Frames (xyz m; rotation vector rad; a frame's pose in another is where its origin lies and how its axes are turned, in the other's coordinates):
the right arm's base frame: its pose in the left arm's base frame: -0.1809 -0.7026 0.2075 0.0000 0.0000 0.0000
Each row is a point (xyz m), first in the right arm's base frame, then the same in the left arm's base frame.
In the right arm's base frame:
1: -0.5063 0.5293 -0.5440
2: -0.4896 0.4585 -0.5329
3: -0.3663 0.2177 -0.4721
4: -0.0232 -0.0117 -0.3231
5: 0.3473 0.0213 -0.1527
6: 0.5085 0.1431 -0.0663
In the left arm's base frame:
1: -0.6872 -0.1733 -0.3365
2: -0.6705 -0.2441 -0.3254
3: -0.5472 -0.4849 -0.2646
4: -0.2041 -0.7143 -0.1156
5: 0.1664 -0.6813 0.0548
6: 0.3276 -0.5595 0.1412

